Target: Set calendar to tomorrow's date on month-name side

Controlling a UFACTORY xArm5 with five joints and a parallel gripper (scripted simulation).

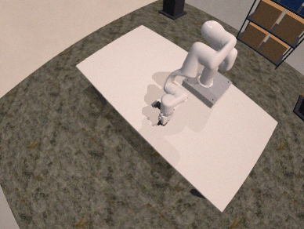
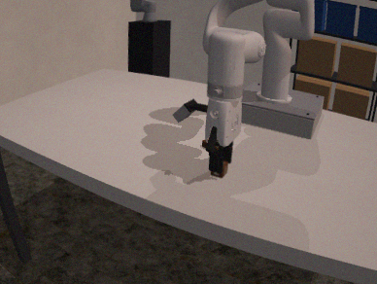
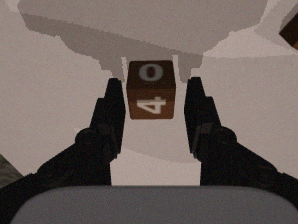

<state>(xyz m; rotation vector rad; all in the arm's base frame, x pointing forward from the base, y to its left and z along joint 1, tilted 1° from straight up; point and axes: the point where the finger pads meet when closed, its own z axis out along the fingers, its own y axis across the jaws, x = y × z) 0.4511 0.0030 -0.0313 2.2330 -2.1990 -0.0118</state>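
Right now my hand is 20 mm above the brown wooden cube. Also, from my hand: tray 110 mm behind, 60 mm to the right, 30 mm below.
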